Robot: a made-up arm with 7 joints. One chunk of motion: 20 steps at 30 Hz.
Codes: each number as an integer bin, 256 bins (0 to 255) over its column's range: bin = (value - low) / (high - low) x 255, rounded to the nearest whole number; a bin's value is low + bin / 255 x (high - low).
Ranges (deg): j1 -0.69..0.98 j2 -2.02..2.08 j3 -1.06..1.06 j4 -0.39..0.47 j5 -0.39..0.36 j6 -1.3..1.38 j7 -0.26..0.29
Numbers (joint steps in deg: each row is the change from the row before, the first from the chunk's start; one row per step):
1: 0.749 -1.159 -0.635 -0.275 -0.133 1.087 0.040
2: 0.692 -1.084 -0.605 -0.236 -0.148 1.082 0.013
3: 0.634 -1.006 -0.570 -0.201 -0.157 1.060 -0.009
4: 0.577 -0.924 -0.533 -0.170 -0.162 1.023 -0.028
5: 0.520 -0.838 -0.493 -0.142 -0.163 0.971 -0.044
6: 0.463 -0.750 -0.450 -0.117 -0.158 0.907 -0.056
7: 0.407 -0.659 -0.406 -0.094 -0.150 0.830 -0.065
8: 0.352 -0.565 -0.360 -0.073 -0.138 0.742 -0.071
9: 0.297 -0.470 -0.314 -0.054 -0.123 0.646 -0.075
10: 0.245 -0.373 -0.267 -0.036 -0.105 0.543 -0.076
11: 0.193 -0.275 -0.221 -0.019 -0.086 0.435 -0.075
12: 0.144 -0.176 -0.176 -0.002 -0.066 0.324 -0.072
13: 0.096 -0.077 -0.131 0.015 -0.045 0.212 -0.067
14: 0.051 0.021 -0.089 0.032 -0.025 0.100 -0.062
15: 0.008 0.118 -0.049 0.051 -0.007 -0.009 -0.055
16: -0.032 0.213 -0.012 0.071 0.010 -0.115 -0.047
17: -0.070 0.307 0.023 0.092 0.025 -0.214 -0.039
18: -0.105 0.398 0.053 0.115 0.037 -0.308 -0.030
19: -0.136 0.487 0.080 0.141 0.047 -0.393 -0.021
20: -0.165 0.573 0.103 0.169 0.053 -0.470 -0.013
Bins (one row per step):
1: 220 54 51 34 87 227 139
2: 211 58 55 46 82 227 127
3: 202 63 59 56 79 225 116
4: 193 68 63 65 78 221 108
5: 185 74 68 74 77 216 100
6: 176 79 73 81 79 210 95
7: 168 85 79 88 82 203 90
8: 159 90 84 94 86 194 88
9: 151 96 90 100 91 185 86
10: 143 102 95 105 97 175 85
11: 135 109 101 110 103 165 86
12: 127 115 106 115 110 155 87
13: 120 121 112 120 117 144 89
14: 113 127 117 125 124 133 92
15: 107 133 122 131 130 123 95
16: 100 139 126 137 136 113 99
17: 95 145 130 143 141 103 102
18: 89 150 134 150 145 94 107
19: 85 156 137 157 149 86 111
20: 80 161 140 166 151 79 115

